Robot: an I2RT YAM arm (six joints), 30 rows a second.
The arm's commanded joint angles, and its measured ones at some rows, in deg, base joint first. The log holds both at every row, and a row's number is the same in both.
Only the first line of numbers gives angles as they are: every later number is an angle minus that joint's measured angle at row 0.
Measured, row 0:
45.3 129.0 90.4 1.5 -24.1 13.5
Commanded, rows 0 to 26:
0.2 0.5 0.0 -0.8 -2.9 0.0
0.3 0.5 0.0 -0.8 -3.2 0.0
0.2 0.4 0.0 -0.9 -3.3 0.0
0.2 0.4 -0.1 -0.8 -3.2 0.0
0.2 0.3 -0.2 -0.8 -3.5 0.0
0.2 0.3 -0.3 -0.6 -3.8 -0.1
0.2 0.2 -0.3 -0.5 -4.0 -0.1
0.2 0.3 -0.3 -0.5 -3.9 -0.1
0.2 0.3 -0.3 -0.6 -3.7 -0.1
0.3 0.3 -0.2 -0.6 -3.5 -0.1
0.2 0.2 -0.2 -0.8 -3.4 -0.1
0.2 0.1 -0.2 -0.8 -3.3 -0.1
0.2 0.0 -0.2 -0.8 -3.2 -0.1
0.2 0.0 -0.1 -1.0 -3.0 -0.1
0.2 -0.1 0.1 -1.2 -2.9 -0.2
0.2 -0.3 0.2 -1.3 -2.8 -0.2
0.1 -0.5 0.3 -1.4 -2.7 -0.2
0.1 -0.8 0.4 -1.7 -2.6 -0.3
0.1 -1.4 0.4 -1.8 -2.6 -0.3
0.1 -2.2 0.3 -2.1 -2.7 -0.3
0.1 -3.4 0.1 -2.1 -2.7 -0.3
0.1 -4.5 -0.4 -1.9 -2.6 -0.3
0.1 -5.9 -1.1 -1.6 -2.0 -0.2
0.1 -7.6 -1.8 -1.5 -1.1 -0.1
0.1 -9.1 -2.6 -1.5 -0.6 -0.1
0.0 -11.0 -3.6 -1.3 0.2 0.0
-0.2 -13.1 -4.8 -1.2 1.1 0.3
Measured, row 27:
0.1 -9.0 -3.0 -2.1 -0.7 -0.1
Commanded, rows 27 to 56:
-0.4 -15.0 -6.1 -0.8 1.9 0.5
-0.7 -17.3 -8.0 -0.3 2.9 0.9
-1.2 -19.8 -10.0 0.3 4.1 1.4
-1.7 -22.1 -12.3 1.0 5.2 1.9
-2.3 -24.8 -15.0 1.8 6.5 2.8
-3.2 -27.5 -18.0 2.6 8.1 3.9
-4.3 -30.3 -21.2 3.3 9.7 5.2
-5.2 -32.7 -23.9 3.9 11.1 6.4
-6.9 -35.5 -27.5 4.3 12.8 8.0
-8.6 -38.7 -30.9 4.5 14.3 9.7
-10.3 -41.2 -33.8 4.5 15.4 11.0
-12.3 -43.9 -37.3 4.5 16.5 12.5
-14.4 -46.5 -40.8 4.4 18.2 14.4
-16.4 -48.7 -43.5 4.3 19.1 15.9
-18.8 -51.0 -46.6 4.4 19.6 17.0
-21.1 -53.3 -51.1 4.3 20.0 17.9
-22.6 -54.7 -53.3 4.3 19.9 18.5
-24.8 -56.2 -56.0 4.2 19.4 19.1
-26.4 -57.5 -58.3 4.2 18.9 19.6
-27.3 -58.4 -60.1 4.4 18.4 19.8
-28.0 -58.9 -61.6 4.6 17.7 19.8
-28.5 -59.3 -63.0 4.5 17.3 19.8
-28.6 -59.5 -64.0 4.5 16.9 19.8
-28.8 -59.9 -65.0 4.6 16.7 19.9
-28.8 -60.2 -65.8 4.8 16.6 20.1
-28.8 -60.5 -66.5 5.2 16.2 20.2
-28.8 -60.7 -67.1 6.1 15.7 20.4
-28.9 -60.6 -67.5 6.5 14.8 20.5
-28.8 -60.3 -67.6 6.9 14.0 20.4
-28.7 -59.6 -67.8 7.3 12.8 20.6
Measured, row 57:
-28.8 -60.2 -67.4 4.0 15.7 19.4
